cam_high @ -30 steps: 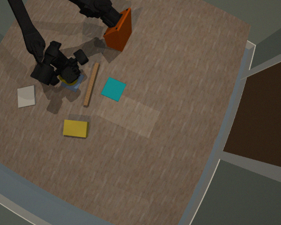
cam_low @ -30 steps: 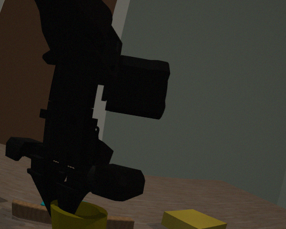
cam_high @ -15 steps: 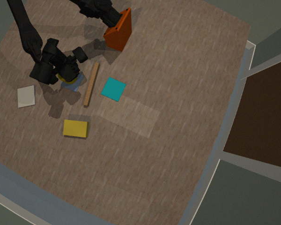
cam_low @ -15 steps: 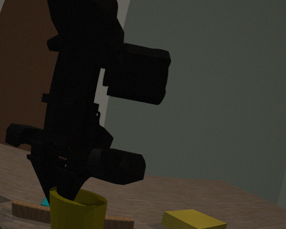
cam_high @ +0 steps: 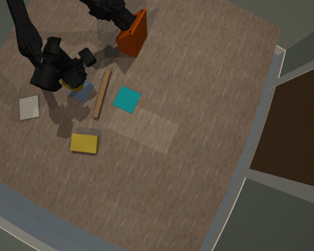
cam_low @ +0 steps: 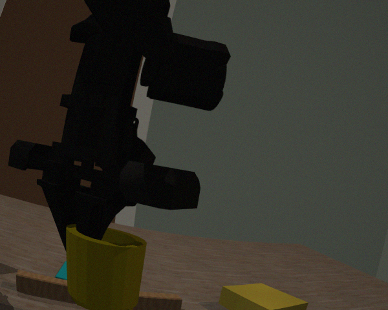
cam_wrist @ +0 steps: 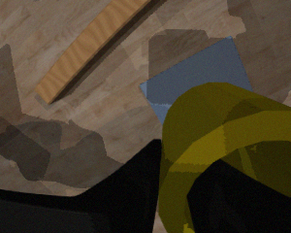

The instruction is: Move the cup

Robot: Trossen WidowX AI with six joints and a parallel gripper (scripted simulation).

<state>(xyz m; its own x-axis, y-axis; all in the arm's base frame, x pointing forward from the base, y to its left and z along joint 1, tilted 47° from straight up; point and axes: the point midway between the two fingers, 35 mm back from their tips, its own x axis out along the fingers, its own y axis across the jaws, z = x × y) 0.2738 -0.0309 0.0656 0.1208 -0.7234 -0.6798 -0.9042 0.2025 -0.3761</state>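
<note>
The teal pad lies 190 mm to the left of my gripper tip, 90 mm below it and 30 mm behind it. From my gripper tip the other things lie so: yellow cup 20 mm ahead, 10 mm to the right; then blue pad 90 mm below, 30 mm ahead, 10 mm to the right; then wooden bar 90 mm to the left, 80 mm below.
</note>
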